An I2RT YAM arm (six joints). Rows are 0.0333 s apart.
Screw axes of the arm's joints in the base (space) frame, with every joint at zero. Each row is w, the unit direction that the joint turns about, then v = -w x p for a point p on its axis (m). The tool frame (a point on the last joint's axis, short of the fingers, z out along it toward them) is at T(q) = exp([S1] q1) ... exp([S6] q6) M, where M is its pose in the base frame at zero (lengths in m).
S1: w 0 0 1 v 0 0 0
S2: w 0 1 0 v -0.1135 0 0.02
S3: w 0 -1 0 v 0.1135 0 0.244
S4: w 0 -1 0 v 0.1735 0 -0.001
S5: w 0 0 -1 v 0 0.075 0
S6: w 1 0 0 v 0 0.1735 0
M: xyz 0.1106 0 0.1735 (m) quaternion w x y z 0.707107 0 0.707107 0
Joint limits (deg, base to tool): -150..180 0..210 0..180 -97..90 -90..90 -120..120
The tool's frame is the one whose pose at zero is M.
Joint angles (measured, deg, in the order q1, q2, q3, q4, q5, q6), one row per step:
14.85 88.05 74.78 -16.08 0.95 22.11
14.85 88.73 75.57 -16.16 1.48 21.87
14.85 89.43 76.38 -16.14 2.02 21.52
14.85 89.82 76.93 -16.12 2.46 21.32
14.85 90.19 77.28 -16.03 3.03 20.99
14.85 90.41 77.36 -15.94 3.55 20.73
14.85 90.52 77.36 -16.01 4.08 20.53
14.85 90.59 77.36 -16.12 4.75 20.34
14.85 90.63 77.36 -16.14 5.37 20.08
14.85 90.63 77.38 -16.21 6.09 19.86
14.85 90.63 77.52 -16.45 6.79 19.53
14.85 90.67 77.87 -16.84 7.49 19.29
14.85 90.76 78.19 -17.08 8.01 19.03
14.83 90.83 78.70 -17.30 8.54 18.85
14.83 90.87 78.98 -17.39 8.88 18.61
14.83 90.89 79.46 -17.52 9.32 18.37
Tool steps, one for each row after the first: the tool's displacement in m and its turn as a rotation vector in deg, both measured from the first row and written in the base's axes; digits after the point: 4 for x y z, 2 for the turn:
0.0031 0.0005 0.0006 -0.45 -0.14 -0.34
0.0064 0.0010 0.0014 -0.97 -0.41 -0.65
0.0084 0.0013 0.0024 -1.30 -0.67 -0.93
0.0102 0.0014 0.0024 -1.83 -0.87 -1.27
0.0112 0.0013 0.0017 -2.31 -0.93 -1.60
0.0116 0.0011 0.0010 -2.78 -0.85 -1.96
0.0118 0.0007 0.0004 -3.31 -0.79 -2.45
0.0120 0.0003 0.0001 -3.85 -0.84 -2.86
0.0120 -0.0001 0.0001 -4.39 -0.91 -3.37
0.0120 -0.0006 0.0006 -5.04 -0.94 -3.82
0.0122 -0.0010 0.0019 -5.61 -0.97 -4.31
0.0126 -0.0012 0.0029 -6.08 -1.05 -4.63
0.0131 -0.0015 0.0052 -6.43 -1.34 -5.04
0.0134 -0.0016 0.0065 -6.75 -1.55 -5.22
0.0138 -0.0018 0.0091 -7.07 -1.94 -5.51

